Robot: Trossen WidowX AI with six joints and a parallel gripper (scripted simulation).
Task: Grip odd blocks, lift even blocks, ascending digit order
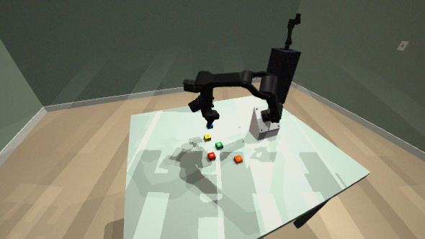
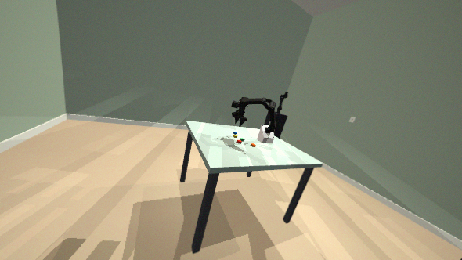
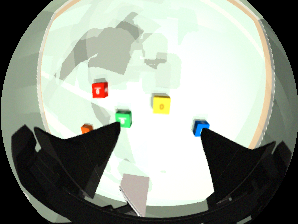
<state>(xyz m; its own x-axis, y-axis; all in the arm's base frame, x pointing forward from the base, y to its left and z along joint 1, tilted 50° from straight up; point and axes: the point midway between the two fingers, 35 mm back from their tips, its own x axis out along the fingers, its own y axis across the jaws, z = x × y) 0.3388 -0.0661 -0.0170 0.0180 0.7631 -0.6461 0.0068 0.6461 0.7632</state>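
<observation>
Right now the yellow block is 1 cm behind my gripper tip and 11 cm below it. Also, from my gripper tip: blue block: 6 cm behind, 10 cm to the right, 11 cm below; green block: 5 cm behind, 8 cm to the left, 11 cm below; red block: 2 cm ahead, 13 cm to the left, 11 cm below.
</observation>
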